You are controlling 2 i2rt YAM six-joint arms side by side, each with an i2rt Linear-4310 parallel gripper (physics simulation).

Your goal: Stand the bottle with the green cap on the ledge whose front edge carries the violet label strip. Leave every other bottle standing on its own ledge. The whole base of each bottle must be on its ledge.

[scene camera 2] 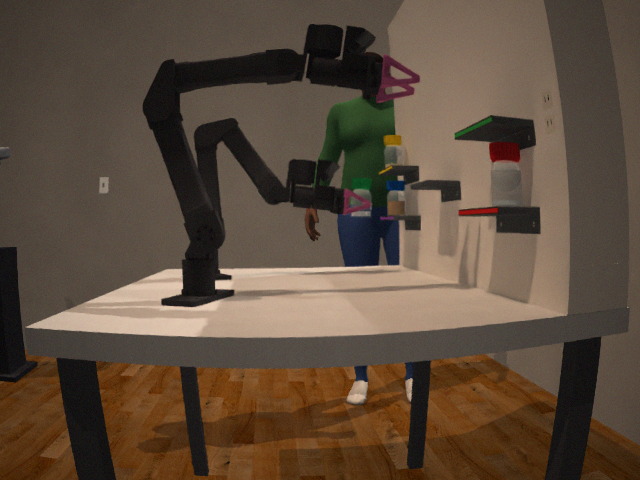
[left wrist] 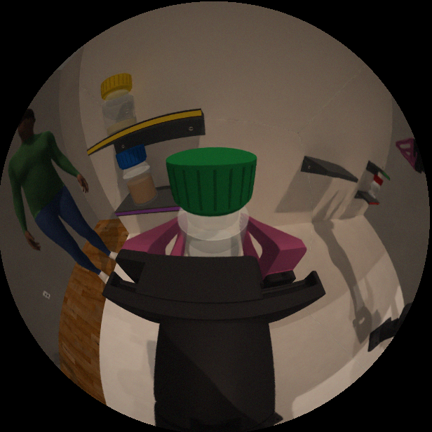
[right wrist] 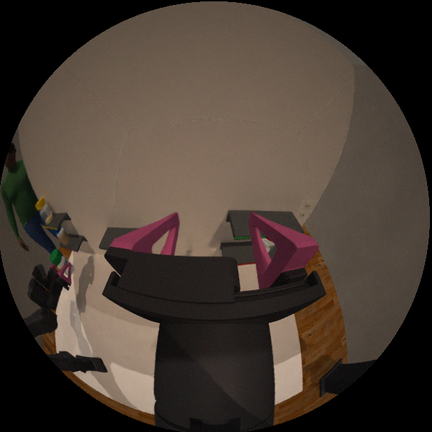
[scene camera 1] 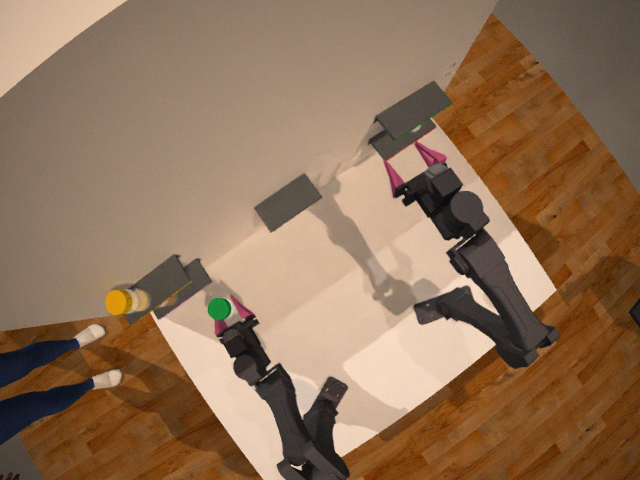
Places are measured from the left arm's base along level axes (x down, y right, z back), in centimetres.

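Where they show: left gripper, between the fingertips: (scene camera 2: pixel 369 204); right gripper, between the fingertips: (scene camera 2: pixel 416 85) (scene camera 1: pixel 399 151); left arm's base, origin of its link: (scene camera 1: pixel 323 406); right arm's base, origin of its link: (scene camera 2: pixel 199 299) (scene camera 1: pixel 444 305).
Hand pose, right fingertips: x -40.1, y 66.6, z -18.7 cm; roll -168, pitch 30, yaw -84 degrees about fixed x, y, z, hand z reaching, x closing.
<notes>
Each offset is from my right fingertips to the top centre of the thing. "spot": to the spot under its first point.
The green-capped bottle {dx +14.2, dy -50.1, dz -19.9 cm} (scene camera 1: pixel 219 308) (scene camera 2: pixel 361 196) (left wrist: pixel 211 182) (right wrist: pixel 57 259) is upright between the fingers of my left gripper (scene camera 1: pixel 235 316) (left wrist: pixel 213 217), which is shut on it. It is in front of the violet-strip ledge (scene camera 1: pixel 204 281) (scene camera 2: pixel 412 220) (left wrist: pixel 165 199), apart from it, its base near the ledge's height in scene camera 2. A blue-capped bottle {dx +13.9, dy -57.0, dz -37.2 cm} (scene camera 2: pixel 395 197) (left wrist: pixel 138 175) stands on that ledge, at its left part in the left wrist view. My right gripper (scene camera 1: pixel 404 157) (scene camera 2: pixel 416 84) (right wrist: pixel 213 217) is open and empty, high before the ledges at the right in scene camera 1.
A yellow-strip ledge {dx +10.4, dy -54.1, dz -36.2 cm} (scene camera 1: pixel 160 281) (scene camera 2: pixel 408 171) (left wrist: pixel 165 131) with a yellow-capped bottle {dx -0.1, dy -57.5, dz -37.2 cm} (scene camera 1: pixel 119 301) (scene camera 2: pixel 392 150) (left wrist: pixel 118 102) is above the violet-strip ledge. A red-capped bottle {dx +13.9, dy +21.5, dz -0.6 cm} (scene camera 2: pixel 505 175) stands on the red-strip ledge {spot: dx +26.3, dy +20.6, dz -4.7 cm} (scene camera 2: pixel 518 219), under the green-strip ledge {dx +10.4, dy +18.0, dz -1.5 cm} (scene camera 2: pixel 509 130). Another ledge {dx +17.4, dy -18.1, dz -18.8 cm} (scene camera 1: pixel 287 202) is between.
</notes>
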